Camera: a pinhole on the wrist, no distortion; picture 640 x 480 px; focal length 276.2 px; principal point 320.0 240.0 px. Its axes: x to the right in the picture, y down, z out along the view. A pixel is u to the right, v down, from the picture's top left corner.
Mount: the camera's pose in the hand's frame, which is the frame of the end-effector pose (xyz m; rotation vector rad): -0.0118 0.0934 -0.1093 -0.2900 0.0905 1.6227
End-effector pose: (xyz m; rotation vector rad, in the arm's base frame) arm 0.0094 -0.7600 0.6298 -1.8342 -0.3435 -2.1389
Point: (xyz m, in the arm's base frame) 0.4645 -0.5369 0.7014
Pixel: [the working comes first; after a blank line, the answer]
In the camera's frame: -0.2748 -0.0660 0.5666

186 208
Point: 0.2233 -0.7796 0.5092
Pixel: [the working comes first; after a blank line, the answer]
In the camera's frame: -0.0539 0.1010 0.2885

268 337
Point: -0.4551 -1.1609 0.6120
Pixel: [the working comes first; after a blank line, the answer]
In the camera's frame: 0.2081 -0.0397 -0.4380

behind the camera
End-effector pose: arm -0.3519 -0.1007 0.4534 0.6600 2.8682 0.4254
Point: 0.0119 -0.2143 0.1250
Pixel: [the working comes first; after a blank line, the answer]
In the camera's frame: -0.2419 0.2827 0.4661

177 408
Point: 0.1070 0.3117 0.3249
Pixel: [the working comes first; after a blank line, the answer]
In the camera's frame: 0.2988 0.1144 0.5364

474 299
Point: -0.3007 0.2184 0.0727
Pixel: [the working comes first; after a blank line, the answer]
In the camera's frame: -0.0599 -0.2170 0.5361

289 128
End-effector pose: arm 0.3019 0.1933 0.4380 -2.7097 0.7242 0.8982
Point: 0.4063 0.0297 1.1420
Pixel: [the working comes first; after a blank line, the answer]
In the camera's frame: 0.1209 0.3417 -0.5076

behind the camera
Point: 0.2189 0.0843 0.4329
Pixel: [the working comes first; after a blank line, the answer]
In the camera's frame: 0.0126 -0.0168 0.1254

348 203
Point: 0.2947 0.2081 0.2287
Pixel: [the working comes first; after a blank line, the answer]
In the camera's frame: -0.1676 -0.1521 0.2349

123 61
